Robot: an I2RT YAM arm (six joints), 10 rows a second.
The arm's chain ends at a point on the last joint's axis. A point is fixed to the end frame.
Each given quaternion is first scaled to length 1.
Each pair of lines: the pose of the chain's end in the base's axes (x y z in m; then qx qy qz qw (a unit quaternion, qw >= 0)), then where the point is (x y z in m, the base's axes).
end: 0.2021, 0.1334, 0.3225, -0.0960, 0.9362, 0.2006, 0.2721
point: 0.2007 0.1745 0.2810
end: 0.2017, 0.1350, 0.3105, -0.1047, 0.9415, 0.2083, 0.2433
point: 0.1968 0.1761 0.2692
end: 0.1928, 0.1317, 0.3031, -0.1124, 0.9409, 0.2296, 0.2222
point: 0.1848 0.1739 0.2634
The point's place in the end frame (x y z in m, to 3 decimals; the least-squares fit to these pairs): 0.021 0.024 0.049
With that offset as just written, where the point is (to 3 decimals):
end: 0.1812, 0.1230, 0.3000, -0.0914, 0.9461, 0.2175, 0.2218
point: 0.175 0.165 0.260
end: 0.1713, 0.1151, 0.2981, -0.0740, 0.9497, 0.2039, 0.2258
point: 0.167 0.156 0.257
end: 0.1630, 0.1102, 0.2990, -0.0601, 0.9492, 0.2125, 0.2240
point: 0.159 0.153 0.259
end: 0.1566, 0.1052, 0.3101, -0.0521, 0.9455, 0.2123, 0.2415
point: 0.155 0.148 0.270
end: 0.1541, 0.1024, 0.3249, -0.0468, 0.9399, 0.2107, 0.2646
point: 0.155 0.145 0.285
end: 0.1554, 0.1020, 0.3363, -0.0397, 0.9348, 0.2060, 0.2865
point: 0.159 0.145 0.297
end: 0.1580, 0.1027, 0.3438, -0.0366, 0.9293, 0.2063, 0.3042
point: 0.163 0.146 0.305
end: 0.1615, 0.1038, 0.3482, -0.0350, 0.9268, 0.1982, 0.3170
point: 0.168 0.146 0.309
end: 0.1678, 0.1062, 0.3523, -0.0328, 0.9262, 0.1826, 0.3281
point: 0.176 0.147 0.312
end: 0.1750, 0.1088, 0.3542, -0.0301, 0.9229, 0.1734, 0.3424
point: 0.185 0.149 0.313
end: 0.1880, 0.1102, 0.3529, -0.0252, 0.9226, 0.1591, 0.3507
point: 0.200 0.150 0.311
